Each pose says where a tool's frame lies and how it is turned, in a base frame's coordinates. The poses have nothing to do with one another.
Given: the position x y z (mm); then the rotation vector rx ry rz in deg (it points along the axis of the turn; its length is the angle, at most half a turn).
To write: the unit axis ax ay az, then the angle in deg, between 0 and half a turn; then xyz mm. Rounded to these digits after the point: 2 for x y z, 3 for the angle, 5 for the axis.
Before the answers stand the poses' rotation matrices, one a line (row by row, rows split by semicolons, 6 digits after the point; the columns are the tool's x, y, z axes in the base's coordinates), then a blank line. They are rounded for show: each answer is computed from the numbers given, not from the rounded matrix.
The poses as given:
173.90 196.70 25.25 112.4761 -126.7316 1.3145
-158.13 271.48 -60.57 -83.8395 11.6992 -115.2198
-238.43 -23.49 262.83 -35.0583 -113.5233 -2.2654
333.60 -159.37 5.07 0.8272 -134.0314 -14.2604
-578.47 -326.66 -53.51 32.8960 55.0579 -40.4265
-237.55 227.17 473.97 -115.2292 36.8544 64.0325
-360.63 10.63 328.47 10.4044 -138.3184 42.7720
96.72 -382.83 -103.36 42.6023 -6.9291 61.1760
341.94 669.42 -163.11 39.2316 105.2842 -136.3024
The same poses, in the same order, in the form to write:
-0.109365 -0.985892 -0.126716; -0.983051 0.126148 -0.133031; 0.147139 0.110020 -0.982978
-0.179974 0.398992 0.899119; -0.571575 -0.786320 0.234526; 0.800569 -0.471706 0.369571
-0.353278 0.434453 -0.828520; 0.401054 0.870451 0.285433; 0.845193 -0.231444 -0.481750
-0.704451 0.064681 -0.706799; -0.085484 0.980857 0.174962; 0.704585 0.183672 -0.685437
0.387196 0.754857 0.529406; -0.279084 0.643213 -0.713014; -0.878744 0.128328 0.459718
0.496021 -0.711855 -0.497218; -0.072348 -0.604518 0.793300; -0.865291 -0.357521 -0.351355
-0.811336 -0.292723 -0.506011; 0.044006 0.832558 -0.552187; 0.582921 -0.470277 -0.662603
0.500286 -0.827691 0.254247; 0.749858 0.267345 -0.605177; 0.432928 0.493411 0.754400
-0.899713 0.309732 -0.307543; 0.219323 -0.288382 -0.932059; -0.377378 -0.906037 0.191529

0.66377 -0.74790 0.00776 169.451 173.90 196.70 25.25
-0.58640 0.08183 -0.80588 142.974 -158.13 271.48 -60.57
-0.29502 -0.95530 -0.01906 118.835 -238.43 -23.49 262.83
0.00614 -0.99437 -0.10580 134.790 333.60 -159.37 5.07
0.43390 0.72622 -0.53323 75.814 -578.47 -326.66 -53.51
-0.84183 0.26925 0.46780 136.880 -237.55 227.17 473.97
0.07168 -0.95291 0.29467 145.154 -360.63 10.63 328.47
0.56902 -0.09255 0.81710 74.870 96.72 -382.83 -103.36
0.22210 0.59603 -0.77163 176.642 341.94 669.42 -163.11

